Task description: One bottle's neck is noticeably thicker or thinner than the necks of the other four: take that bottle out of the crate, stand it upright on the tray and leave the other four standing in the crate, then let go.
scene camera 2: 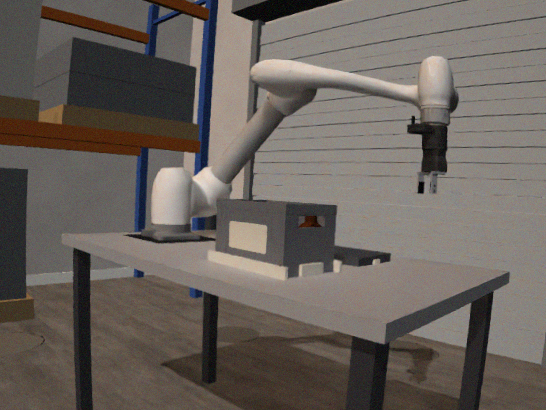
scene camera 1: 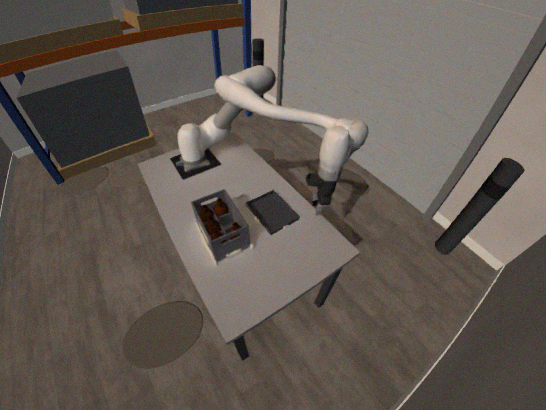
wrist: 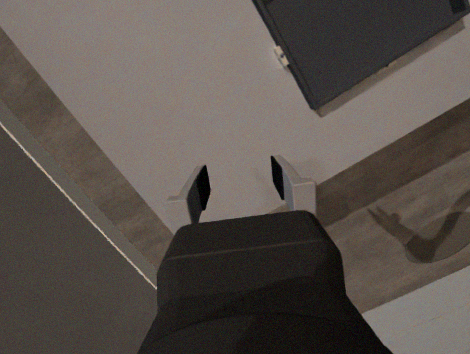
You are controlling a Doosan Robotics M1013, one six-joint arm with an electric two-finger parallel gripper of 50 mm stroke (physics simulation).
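Where they show: gripper, fingertip midpoint: (scene camera 2: 426, 193) (scene camera 1: 315, 209) (wrist: 239, 173); arm's base, origin of the base link: (scene camera 2: 170, 237) (scene camera 1: 195, 161).
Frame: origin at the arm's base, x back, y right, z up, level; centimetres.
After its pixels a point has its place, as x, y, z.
Observation:
The grey crate (scene camera 1: 231, 247) @[-80.9, 2.6, 6.5] (scene camera 2: 276, 236) @[-78.7, 11.4, 9.4] stands on the table. Several brown bottles show inside it in scene camera 1, among them one bottle (scene camera 1: 220, 207) @[-59.9, 0.0, 12.4] in a far compartment and one bottle (scene camera 1: 234, 227) @[-77.0, -1.3, 15.2] near the front wall. Part of a bottle (scene camera 2: 311, 221) @[-77.1, -1.3, 12.8] shows through the crate's handle opening. Their necks are too small and dark to compare. The dark tray (scene camera 1: 272, 212) @[-65.1, -27.4, 0.2] (scene camera 2: 358, 255) @[-65.5, -34.8, 0.4] (wrist: 360, 55) @[-66.1, -34.1, 0.3] lies beside the crate, with no bottle on it. My gripper (scene camera 1: 317, 207) @[-88.5, -37.2, 21.7] (scene camera 2: 427, 188) @[-88.5, -37.2, 21.7] (wrist: 239, 173) @[-88.5, -37.2, 21.7] is open and empty, pointing down, high up and off to the tray's side away from the crate.
Pale strips (scene camera 2: 247, 265) @[-70.1, 13.2, 1.2] run along the crate's base. A small pale block (wrist: 281, 56) @[-77.6, -29.1, 1.2] touches the tray's edge. The table (scene camera 1: 270, 275) @[-99.0, -9.1, -0.3] (scene camera 2: 440, 285) @[-106.8, -16.8, -0.3] carries the arm's base at its far end. A storage rack (scene camera 1: 175, 33) (scene camera 2: 204, 100) stands behind, and a black post (scene camera 1: 479, 207) stands on the right.

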